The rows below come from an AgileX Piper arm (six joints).
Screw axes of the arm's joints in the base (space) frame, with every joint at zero. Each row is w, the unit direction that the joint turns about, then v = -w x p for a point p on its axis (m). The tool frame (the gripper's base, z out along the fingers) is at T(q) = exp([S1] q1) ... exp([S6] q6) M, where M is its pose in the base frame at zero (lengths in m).
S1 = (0, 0, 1, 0, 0, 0)
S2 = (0, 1, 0, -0.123, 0, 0)
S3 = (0, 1, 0, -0.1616, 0, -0.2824)
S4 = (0.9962, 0, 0.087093, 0, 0.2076, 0)
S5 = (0, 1, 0, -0.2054, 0, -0.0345)
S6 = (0.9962, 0, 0.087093, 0, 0.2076, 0)
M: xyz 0.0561 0 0.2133 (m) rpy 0 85 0 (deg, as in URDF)
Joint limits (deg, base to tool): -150..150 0..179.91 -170..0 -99.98..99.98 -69.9..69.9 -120..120
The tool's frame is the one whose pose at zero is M.
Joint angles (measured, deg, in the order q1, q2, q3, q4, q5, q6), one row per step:
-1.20 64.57 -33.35 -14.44 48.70 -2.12
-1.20 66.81 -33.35 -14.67 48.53 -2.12
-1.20 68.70 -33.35 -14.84 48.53 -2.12
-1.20 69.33 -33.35 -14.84 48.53 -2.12
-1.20 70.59 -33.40 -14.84 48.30 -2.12
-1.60 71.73 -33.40 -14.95 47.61 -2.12
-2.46 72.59 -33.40 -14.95 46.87 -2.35
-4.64 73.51 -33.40 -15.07 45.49 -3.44
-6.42 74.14 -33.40 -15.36 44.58 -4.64
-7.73 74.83 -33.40 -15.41 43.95 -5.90
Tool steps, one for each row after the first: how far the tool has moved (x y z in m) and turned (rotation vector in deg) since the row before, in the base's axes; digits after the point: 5 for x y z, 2 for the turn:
0.00386 -0.00030 -0.00671 -0.14 2.08 0.14
0.00283 -0.00025 -0.00583 -0.11 1.89 0.08
0.00089 -0.00002 -0.00198 0.01 0.63 0.00
0.00225 0.00001 -0.00373 0.05 0.99 0.05
0.00242 -0.00128 -0.00348 0.02 0.47 -0.19
0.00187 -0.00266 -0.00264 0.07 0.19 -0.48
0.00218 -0.00708 -0.00270 -0.10 -0.20 -0.76
0.00108 -0.00614 -0.00183 -0.31 0.01 -0.26
0.00083 -0.00443 -0.00218 -0.13 0.33 0.07

